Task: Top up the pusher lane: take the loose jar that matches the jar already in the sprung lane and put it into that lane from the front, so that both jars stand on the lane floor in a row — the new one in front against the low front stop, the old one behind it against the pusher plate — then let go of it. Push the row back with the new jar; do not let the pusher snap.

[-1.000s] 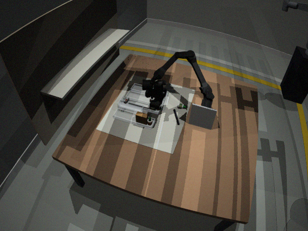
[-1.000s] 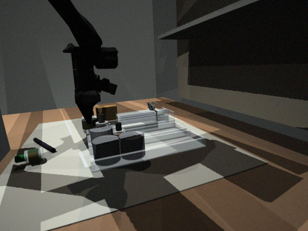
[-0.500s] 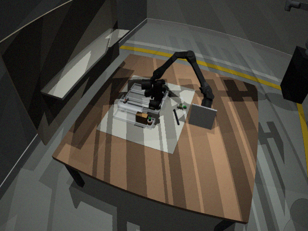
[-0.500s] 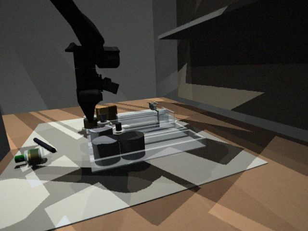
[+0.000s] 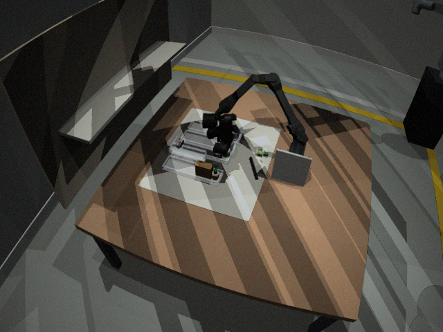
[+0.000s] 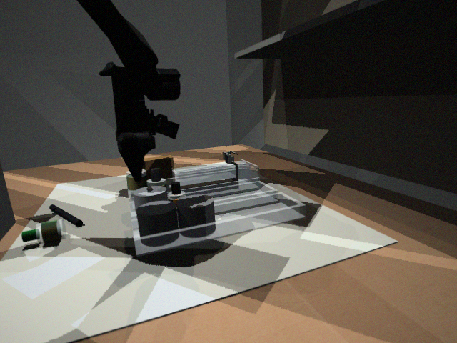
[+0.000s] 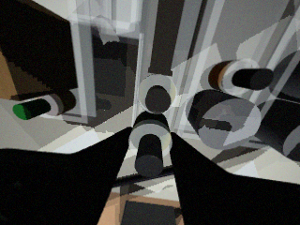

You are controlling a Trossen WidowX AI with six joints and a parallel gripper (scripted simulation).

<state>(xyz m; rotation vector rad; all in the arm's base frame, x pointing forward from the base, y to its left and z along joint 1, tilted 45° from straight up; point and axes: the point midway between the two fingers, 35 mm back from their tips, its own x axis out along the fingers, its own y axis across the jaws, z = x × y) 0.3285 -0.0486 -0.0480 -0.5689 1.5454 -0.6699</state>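
Now: the black stick 14 cm behind my gripper tip, 5 cm below it and 1 cm to the left of it. Also, from my gripper tip: pusher plate 15 cm ahead, 2 cm to the left, 1 cm below; clear rack 15 cm ahead, 4 cm below, 2 cm to the left; brown box 12 cm to the left, 7 cm ahead, 2 cm below.
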